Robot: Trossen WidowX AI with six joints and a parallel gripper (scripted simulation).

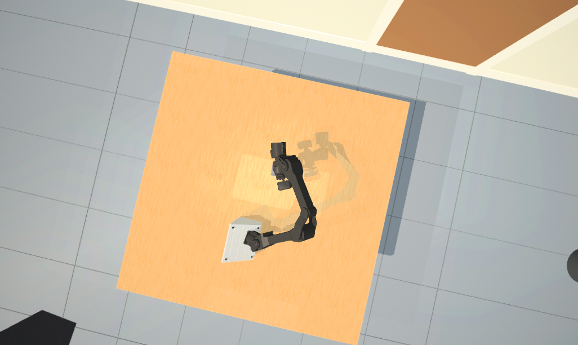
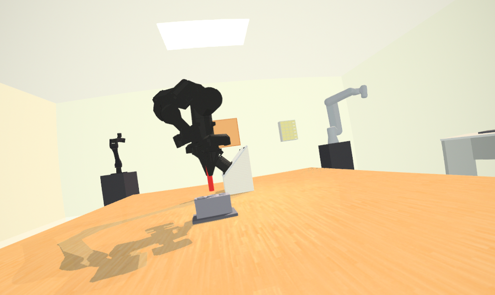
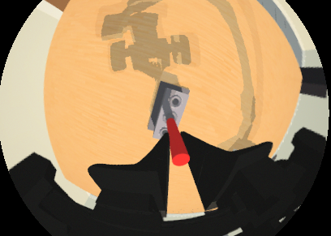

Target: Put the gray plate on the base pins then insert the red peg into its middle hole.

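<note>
Right now the gray plate is 7 cm below my gripper tip. Round my gripper tip: red peg right at my gripper tip; base 11 cm below.
</note>
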